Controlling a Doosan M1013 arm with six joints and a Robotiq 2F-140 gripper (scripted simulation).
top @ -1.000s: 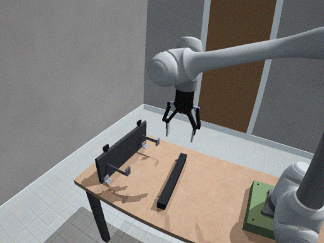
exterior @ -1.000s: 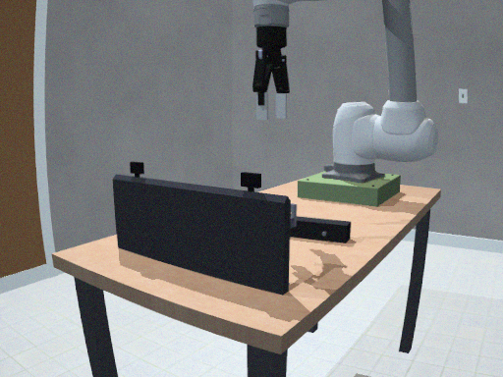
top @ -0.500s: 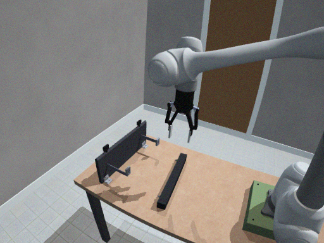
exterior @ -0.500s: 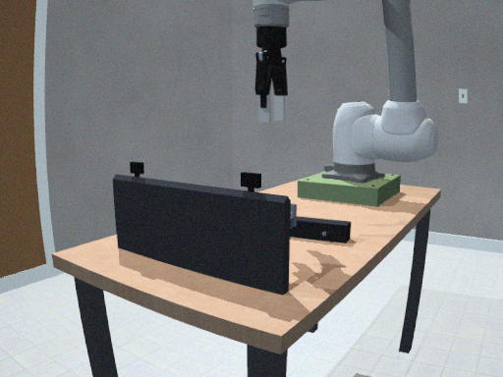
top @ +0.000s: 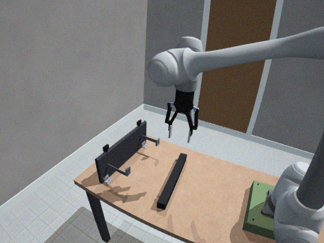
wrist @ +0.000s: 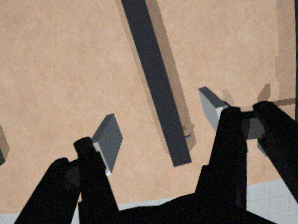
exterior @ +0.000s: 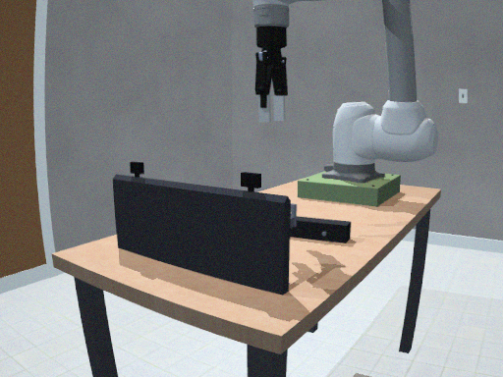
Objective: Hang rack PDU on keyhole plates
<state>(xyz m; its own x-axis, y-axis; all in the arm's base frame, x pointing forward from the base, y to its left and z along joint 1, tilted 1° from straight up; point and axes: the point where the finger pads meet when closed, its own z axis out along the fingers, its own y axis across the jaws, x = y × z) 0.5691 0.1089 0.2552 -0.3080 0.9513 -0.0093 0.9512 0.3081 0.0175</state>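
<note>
The rack PDU is 290 mm below my hand, 20 mm ahead of it and 10 mm to the left of it. From my hand the other things lie so: dark upright panel: 310 mm ahead, 230 mm below, 60 mm to the left.
</note>
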